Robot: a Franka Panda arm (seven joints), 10 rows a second.
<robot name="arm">
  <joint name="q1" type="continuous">
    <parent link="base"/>
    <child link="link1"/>
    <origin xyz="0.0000 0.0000 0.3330"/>
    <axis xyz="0 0 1"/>
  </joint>
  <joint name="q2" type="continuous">
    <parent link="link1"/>
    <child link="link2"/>
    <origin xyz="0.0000 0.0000 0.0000"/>
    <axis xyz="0 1 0"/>
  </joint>
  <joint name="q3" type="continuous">
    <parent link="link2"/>
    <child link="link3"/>
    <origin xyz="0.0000 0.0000 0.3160"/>
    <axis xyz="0 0 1"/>
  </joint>
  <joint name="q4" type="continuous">
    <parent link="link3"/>
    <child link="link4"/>
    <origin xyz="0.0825 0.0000 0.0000"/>
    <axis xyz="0 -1 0"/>
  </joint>
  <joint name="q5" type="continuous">
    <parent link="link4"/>
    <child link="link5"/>
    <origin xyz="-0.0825 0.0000 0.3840"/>
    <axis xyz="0 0 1"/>
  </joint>
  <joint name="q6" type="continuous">
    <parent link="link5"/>
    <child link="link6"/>
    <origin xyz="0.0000 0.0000 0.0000"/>
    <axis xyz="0 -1 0"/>
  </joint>
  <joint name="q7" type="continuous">
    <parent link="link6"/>
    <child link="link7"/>
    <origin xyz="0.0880 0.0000 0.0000"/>
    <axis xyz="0 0 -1"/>
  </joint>
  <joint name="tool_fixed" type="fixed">
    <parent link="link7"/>
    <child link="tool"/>
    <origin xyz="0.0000 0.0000 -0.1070" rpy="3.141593 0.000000 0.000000"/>
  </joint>
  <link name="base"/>
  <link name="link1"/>
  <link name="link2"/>
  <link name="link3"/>
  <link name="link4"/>
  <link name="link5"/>
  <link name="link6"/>
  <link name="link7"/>
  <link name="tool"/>
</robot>
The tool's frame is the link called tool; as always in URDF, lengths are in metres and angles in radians. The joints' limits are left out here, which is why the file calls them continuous.
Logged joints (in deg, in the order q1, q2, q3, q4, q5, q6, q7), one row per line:
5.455, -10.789, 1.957, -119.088, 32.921, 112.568, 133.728
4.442, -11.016, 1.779, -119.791, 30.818, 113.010, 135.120
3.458, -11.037, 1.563, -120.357, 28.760, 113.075, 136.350
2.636, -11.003, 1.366, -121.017, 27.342, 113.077, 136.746
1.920, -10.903, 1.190, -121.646, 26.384, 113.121, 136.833
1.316, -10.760, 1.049, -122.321, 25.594, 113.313, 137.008
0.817, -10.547, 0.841, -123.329, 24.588, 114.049, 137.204
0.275, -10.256, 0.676, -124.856, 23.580, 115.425, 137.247
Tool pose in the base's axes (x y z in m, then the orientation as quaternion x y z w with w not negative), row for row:
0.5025, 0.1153, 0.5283, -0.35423, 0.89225, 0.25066, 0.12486
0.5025, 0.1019, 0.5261, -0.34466, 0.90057, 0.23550, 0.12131
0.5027, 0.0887, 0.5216, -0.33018, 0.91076, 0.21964, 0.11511
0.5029, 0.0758, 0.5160, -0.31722, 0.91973, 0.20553, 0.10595
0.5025, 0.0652, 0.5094, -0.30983, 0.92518, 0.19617, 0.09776
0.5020, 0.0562, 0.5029, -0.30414, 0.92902, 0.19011, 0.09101
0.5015, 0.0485, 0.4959, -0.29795, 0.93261, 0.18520, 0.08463
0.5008, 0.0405, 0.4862, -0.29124, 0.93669, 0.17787, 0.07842
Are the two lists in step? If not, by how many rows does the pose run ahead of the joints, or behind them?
The pose runs 1 row behind the joints: the pose in row i belongs to the joints in row i - 1.
